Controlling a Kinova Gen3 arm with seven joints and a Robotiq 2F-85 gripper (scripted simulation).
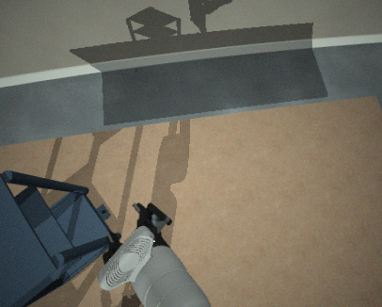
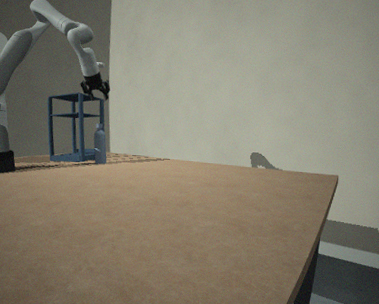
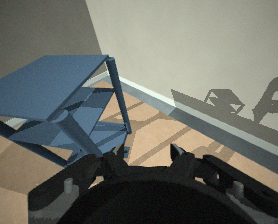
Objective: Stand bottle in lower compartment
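Right now the pale blue bottle is 20 cm below my hand, 2 cm to the right of it and 1 cm behind it. Also, from my hand: shelving unit: 27 cm to the left, 14 cm below, 3 cm ahead.
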